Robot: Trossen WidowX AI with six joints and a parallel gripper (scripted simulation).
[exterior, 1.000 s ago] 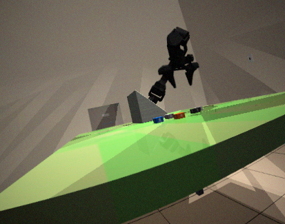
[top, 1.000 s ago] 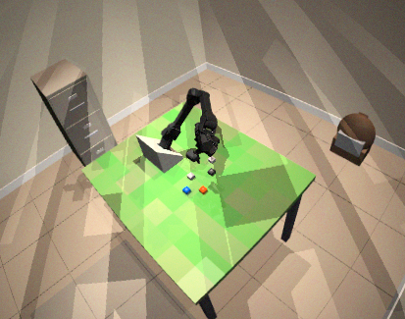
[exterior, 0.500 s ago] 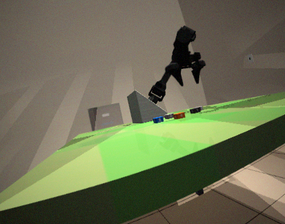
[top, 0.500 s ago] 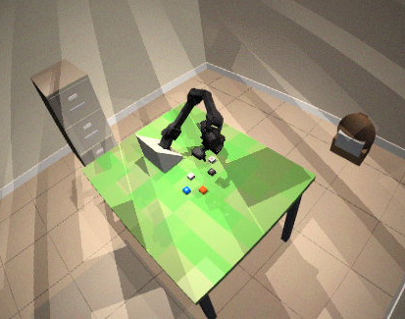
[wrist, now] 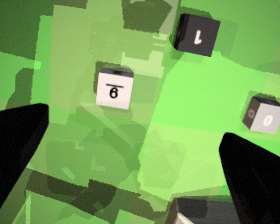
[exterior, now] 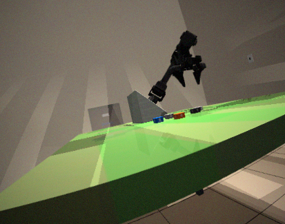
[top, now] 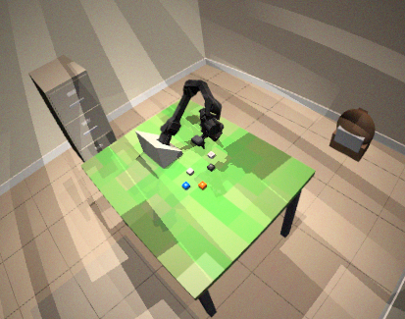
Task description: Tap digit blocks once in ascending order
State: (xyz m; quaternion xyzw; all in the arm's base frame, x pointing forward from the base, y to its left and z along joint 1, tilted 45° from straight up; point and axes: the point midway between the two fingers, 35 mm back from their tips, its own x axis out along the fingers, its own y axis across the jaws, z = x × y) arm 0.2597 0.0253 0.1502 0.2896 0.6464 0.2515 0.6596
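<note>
The grey block lies 30 mm behind my gripper tip, 140 mm to the right of it and 120 mm below it. The rest, counted from my gripper tip: orange block: 90 mm ahead, 170 mm to the right, 120 mm below; then white block: 20 mm behind, 20 mm to the left, 120 mm below; then black block: 40 mm ahead, 50 mm to the right, 120 mm below.
</note>
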